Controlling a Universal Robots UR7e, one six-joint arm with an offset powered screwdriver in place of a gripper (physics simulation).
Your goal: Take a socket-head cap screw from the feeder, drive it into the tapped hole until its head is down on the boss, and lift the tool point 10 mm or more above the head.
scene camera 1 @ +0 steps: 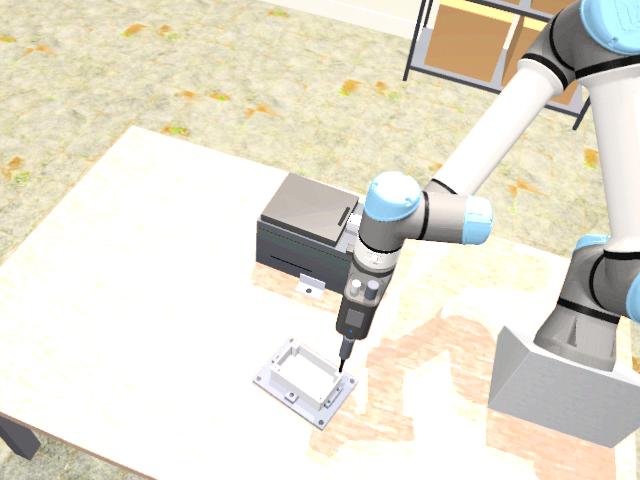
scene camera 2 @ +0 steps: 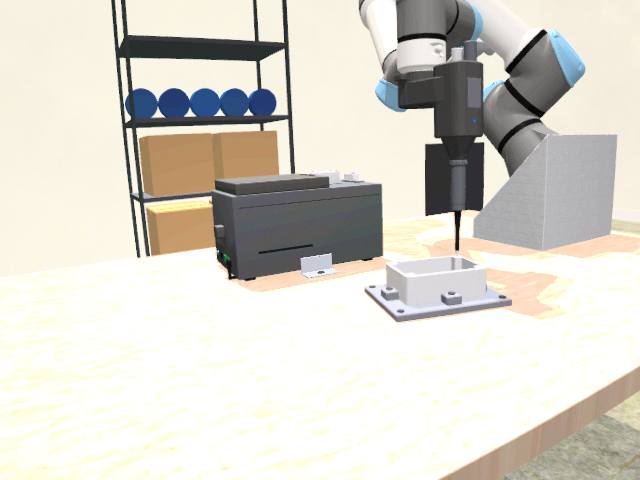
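The screwdriver point(scene camera 1: 340, 369) point(scene camera 2: 456, 250) points down with its bit tip at the right-rear corner of the light grey open housing point(scene camera 1: 294, 386) point(scene camera 2: 447, 287). A small pale screw point(scene camera 2: 456, 253) shows at the bit tip in the scene camera 2 view, upright at the housing's far rim. The boss and tapped hole under it are hidden, so whether the screw has entered the hole cannot be told. The housing sits on a flanged grey plate point(scene camera 1: 308, 411) point(scene camera 2: 426, 312). The dark feeder point(scene camera 1: 299, 250) point(scene camera 2: 310, 222) stands behind and left of the tool.
A small angled bracket point(scene camera 1: 310, 287) point(scene camera 2: 317, 264) stands before the feeder. The arm's grey pedestal point(scene camera 1: 563, 397) point(scene camera 2: 578, 191) is at the right. A black panel point(scene camera 2: 433, 178) shows behind the tool. A shelf rack point(scene camera 1: 412, 49) point(scene camera 2: 206, 121) with boxes stands beyond the table.
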